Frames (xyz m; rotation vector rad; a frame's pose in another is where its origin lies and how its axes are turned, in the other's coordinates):
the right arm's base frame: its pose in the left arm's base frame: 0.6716 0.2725 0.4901 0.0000 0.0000 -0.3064
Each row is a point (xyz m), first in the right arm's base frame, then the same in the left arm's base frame.
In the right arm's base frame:
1: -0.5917 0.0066 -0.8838
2: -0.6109 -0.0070 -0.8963
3: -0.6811 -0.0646 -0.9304
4: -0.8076 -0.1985 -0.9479
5: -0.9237 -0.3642 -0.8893
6: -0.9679 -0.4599 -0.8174
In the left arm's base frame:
1: 0.1094 0.4573 -0.3937
2: 0.0870 0.4501 -0.4062
3: 0.0027 0.4163 -0.4403
4: -0.1583 0.3268 -0.4578
5: -0.3189 0.2039 -0.3992
6: -0.3899 0.1260 -0.3273

